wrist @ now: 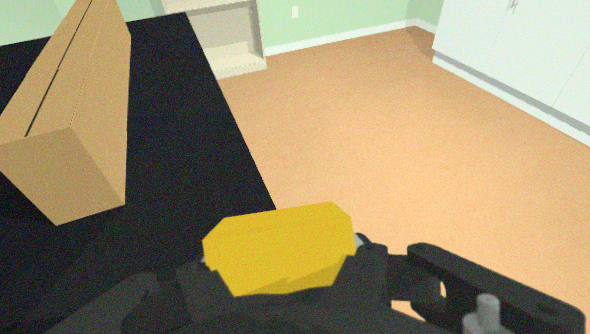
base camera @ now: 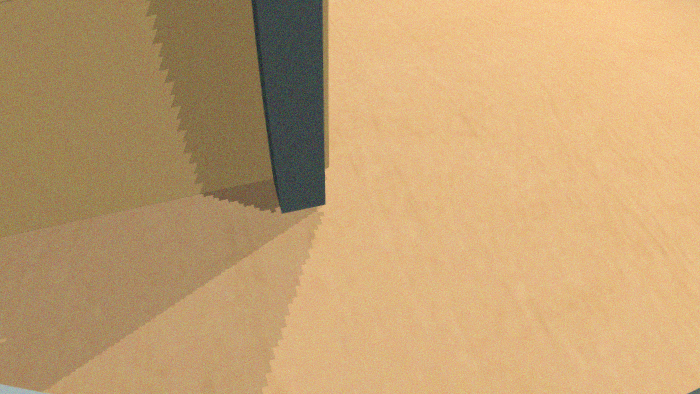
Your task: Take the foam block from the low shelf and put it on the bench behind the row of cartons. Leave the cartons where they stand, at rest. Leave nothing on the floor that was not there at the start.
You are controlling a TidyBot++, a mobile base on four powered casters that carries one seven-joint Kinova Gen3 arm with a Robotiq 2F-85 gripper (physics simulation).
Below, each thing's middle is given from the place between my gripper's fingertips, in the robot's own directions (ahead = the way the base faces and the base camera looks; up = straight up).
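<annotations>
Position of the yellow foam block (wrist: pixel 281 251), relative to my hand: 30 mm behind.
</annotations>
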